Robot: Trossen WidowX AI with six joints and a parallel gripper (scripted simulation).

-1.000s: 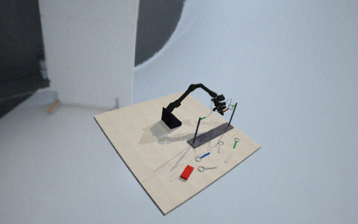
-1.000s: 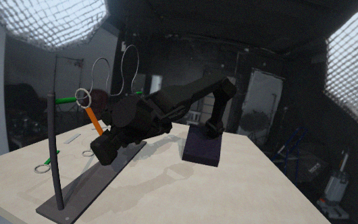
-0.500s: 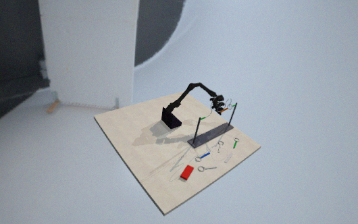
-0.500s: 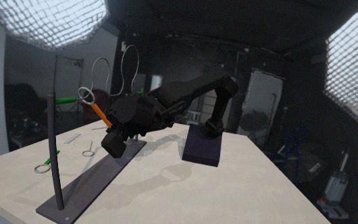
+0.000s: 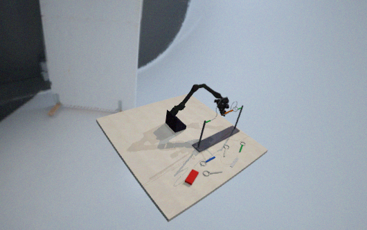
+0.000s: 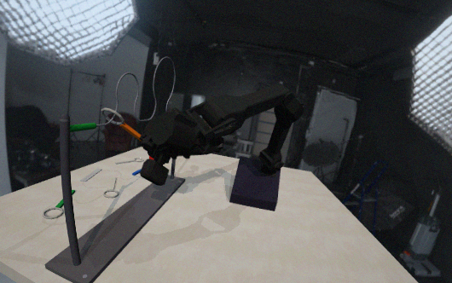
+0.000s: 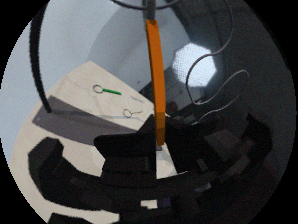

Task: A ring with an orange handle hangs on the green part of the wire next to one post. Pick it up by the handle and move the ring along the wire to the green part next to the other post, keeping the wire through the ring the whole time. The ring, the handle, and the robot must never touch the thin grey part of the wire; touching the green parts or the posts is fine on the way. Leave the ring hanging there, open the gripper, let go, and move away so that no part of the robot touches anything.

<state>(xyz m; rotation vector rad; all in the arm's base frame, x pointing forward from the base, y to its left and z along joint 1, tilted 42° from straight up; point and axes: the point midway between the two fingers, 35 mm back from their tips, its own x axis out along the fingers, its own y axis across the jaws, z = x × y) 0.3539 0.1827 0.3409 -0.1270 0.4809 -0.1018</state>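
My gripper tip is now 70 mm to the right of the orange-handled ring, 60 mm below it and 20 mm short of it. Round my gripper tip: grey bar 360 mm ahead, 230 mm below, 190 mm to the right; green-handled ring 270 mm ahead, 230 mm below, 70 mm to the left; blue-handled ring 400 mm to the right, 230 mm below, 200 mm ahead.
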